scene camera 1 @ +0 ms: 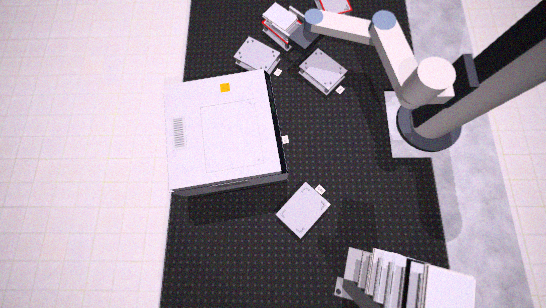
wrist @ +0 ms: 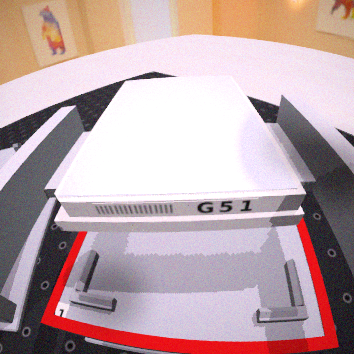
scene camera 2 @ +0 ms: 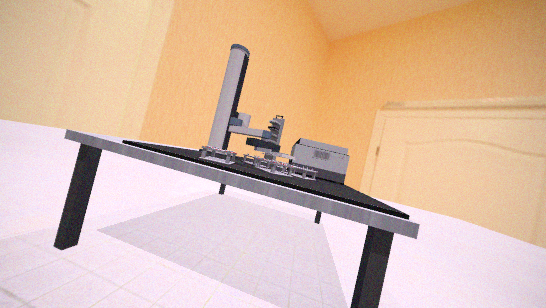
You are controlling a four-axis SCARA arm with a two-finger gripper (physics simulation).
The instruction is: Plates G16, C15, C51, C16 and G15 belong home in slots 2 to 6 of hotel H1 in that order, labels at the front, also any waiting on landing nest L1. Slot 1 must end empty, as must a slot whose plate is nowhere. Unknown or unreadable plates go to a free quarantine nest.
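Pixels of known places: gripper, between the fingertips: (scene camera 1: 281, 16) (wrist: 176, 114); arm's base, origin of its link: (scene camera 1: 426, 123).
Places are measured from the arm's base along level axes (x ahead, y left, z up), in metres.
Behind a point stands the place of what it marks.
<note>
My gripper (wrist: 176, 114) {y -0.451, x 0.597, z 0.108 m} is shut on a white lidded plate (scene camera 1: 280, 17) {y -0.446, x 0.600, z 0.108 m} (wrist: 180, 140) {y -0.436, x 0.577, z 0.108 m} marked G51. The label, with a barcode, faces the wrist camera. The plate is level above a red-rimmed nest (scene camera 1: 272, 31) {y -0.416, x 0.636, z 0.063 m} (wrist: 315, 280) {y -0.450, x 0.507, z 0.063 m} marked 1, with grey corner guides; the plate hides the nest's far part. The near guides show uncovered in the wrist view, and a gap shows beneath the plate in scene camera 1. The tall rack, seemingly hotel H1 (scene camera 1: 451, 286) (scene camera 2: 280, 131), has several layers seen edge-on; its slot numbers and plate labels cannot be read. I cannot tell which nest is L1.
A second red-rimmed nest (scene camera 1: 334, 5) {y -0.545, x 0.357, z 0.063 m} is at the top edge of scene camera 1. Two raised grey nests (scene camera 1: 257, 54) {y -0.301, x 0.700, z 0.063 m} (scene camera 1: 322, 68) {y -0.225, x 0.426, z 0.063 m} stand near the held plate. A large white device (scene camera 1: 227, 130) {y 0.119, x 0.768, z 0.263 m} (scene camera 2: 320, 152) {y -0.073, x 0.811, z 0.193 m} stands beside them. Another nest (scene camera 1: 302, 210) {y 0.355, x 0.527, z 0.063 m} lies between device and rack.
</note>
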